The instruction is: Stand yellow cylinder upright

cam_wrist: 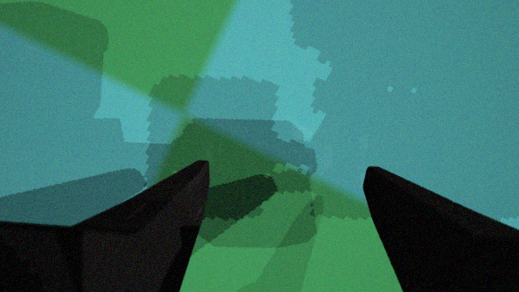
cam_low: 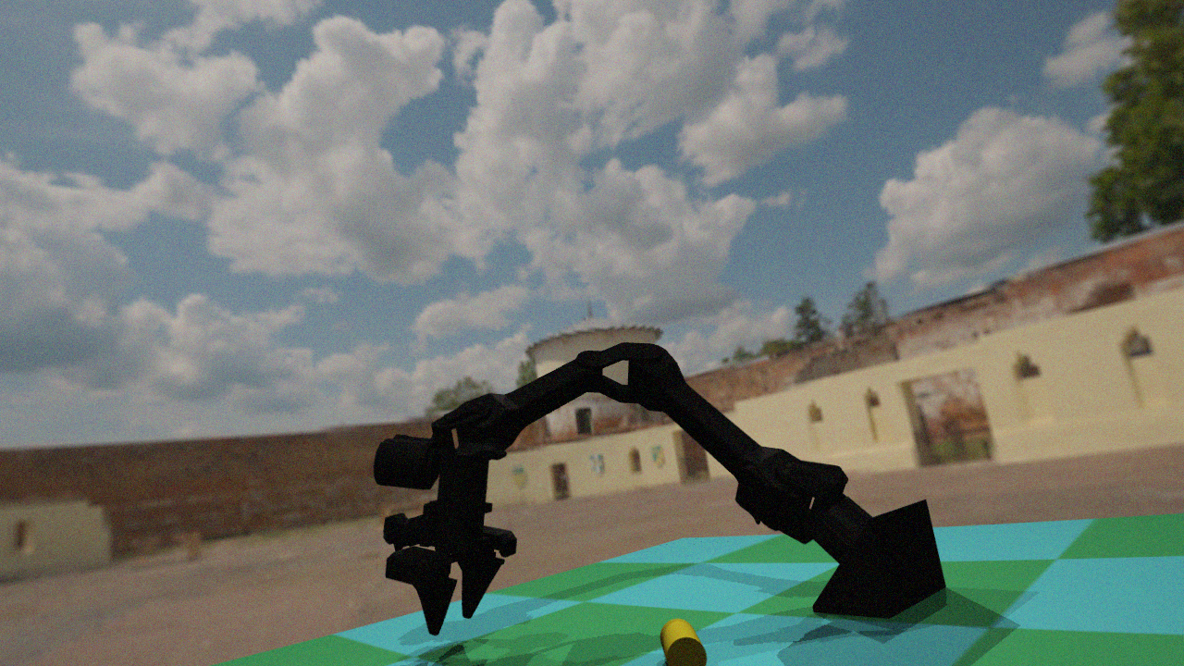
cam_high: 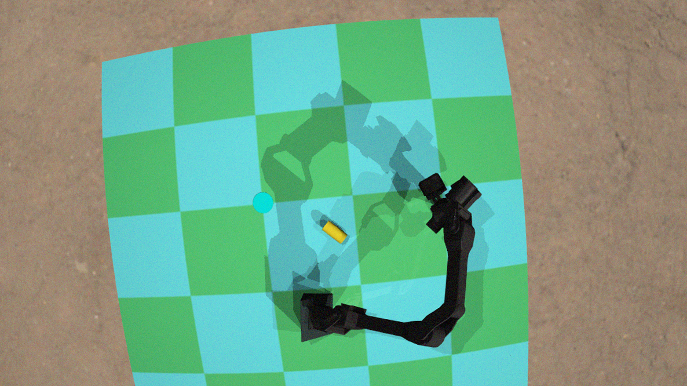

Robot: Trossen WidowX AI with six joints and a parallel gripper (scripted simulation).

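The yellow tall cylinder lies 90 mm behind my gripper tip, 310 mm to the left of it and 10 mm below it. The rest, counted from my gripper tip: cyan circle: 20 mm behind, 520 mm to the left, 20 mm below.
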